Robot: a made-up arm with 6 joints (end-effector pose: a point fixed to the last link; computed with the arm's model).
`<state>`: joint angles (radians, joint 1 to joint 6).
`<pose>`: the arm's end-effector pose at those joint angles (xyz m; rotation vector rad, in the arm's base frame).
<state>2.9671 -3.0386 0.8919 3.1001 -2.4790 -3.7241</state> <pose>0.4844 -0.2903 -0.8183 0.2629 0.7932 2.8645</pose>
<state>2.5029 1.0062 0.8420 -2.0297 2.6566 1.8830</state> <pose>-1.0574 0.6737 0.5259 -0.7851 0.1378 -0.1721</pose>
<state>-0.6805 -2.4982 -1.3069 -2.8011 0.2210 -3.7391</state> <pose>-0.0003 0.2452 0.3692 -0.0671 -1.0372 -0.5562</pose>
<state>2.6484 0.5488 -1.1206 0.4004 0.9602 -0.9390</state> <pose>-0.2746 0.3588 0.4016 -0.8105 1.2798 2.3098</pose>
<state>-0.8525 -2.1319 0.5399 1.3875 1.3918 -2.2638</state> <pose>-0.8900 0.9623 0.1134 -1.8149 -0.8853 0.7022</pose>
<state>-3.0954 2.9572 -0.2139 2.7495 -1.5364 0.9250</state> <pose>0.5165 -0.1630 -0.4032 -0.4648 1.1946 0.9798</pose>
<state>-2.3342 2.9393 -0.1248 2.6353 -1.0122 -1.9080</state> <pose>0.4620 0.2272 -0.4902 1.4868 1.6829 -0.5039</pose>
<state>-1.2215 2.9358 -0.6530 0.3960 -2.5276 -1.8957</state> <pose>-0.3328 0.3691 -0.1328 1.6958 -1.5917 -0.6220</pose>
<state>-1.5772 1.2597 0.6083 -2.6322 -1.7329 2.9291</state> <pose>0.1688 -1.1796 0.1659 -0.7254 -0.7067 -0.8413</pose>
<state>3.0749 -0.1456 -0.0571 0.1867 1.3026 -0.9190</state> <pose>-0.5153 0.2333 1.2504 -1.4737 -0.6666 -1.9306</pose>
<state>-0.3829 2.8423 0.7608 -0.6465 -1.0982 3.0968</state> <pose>-0.2435 -0.0758 -0.8283 0.1393 0.4032 2.1570</pose>
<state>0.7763 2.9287 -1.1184 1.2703 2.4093 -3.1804</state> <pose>-0.2362 -0.3158 0.0483 -1.3620 -0.3801 2.0116</pose>
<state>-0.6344 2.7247 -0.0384 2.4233 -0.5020 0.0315</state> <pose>-0.1056 0.2665 -0.6551 -0.7487 1.2181 2.2411</pose>
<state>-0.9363 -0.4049 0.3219 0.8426 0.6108 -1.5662</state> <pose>-0.0592 -0.1464 1.6444 0.0084 -0.9790 -0.0368</pose>
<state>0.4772 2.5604 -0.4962 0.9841 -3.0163 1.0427</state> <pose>-0.1366 -0.1965 -0.4555 -0.0168 -0.1605 0.3673</pose>
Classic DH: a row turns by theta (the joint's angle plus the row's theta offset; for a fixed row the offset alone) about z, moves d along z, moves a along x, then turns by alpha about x. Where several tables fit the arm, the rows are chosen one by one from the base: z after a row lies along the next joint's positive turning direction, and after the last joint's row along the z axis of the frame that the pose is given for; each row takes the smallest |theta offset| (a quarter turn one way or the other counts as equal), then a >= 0, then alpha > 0; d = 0 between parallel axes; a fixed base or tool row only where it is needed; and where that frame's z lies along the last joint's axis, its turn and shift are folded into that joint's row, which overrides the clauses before.
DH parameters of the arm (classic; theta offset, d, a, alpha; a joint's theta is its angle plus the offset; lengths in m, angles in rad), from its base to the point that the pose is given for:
joint 1: 0 0.403 0 -1.5708
joint 2: -1.5708 0 0.761 3.1416
joint 3: 0 0 0 -1.5708
joint 4: 0 -0.646 0 1.5708
joint 5: 0 0.202 0 -1.5708
joint 6: 1.5708 0 0 1.5708
tool (fixed): -1.5708 0 0 0

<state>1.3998 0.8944 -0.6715 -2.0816 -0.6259 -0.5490</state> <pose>-0.0258 0.4311 0.2325 1.0553 2.0055 -0.9720</pose>
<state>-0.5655 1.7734 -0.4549 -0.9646 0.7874 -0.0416</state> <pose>0.1234 -0.2146 -0.1600 0.4864 1.3022 -1.5476</pose>
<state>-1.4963 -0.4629 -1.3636 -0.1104 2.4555 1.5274</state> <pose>-0.1969 -0.0588 0.5638 -2.1199 -0.0163 -2.2714</pose>
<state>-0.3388 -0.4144 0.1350 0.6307 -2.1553 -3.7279</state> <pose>0.1177 -0.2145 1.5385 -1.5488 1.6326 1.4872</pose>
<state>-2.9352 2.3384 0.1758 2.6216 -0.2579 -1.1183</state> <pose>-0.2289 -0.2270 -0.7176 1.3449 1.1442 -0.7412</pose>
